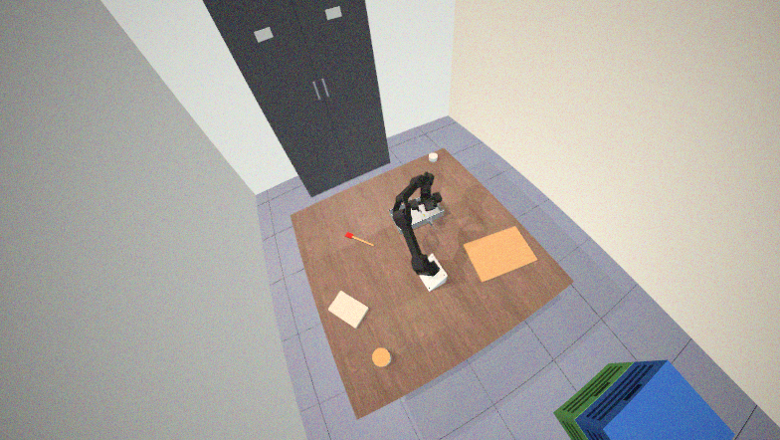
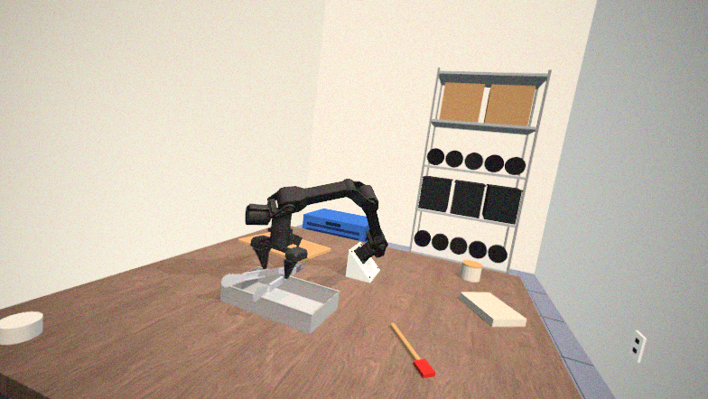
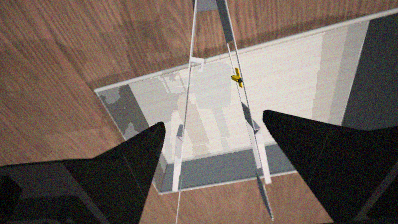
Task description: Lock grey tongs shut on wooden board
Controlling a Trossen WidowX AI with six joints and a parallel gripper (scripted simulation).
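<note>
Now: gripper tip 4 cm short of the grey roasting tin, 5 cm to the right of it and 4 cm above it. The rest, counted from my gripper tip: red spatula 8 cm ahead, 45 cm to the left, 7 cm below; orange wooden board 44 cm behind, 23 cm to the right, 6 cm below; white round dish 42 cm ahead, 34 cm to the right, 5 cm below.
</note>
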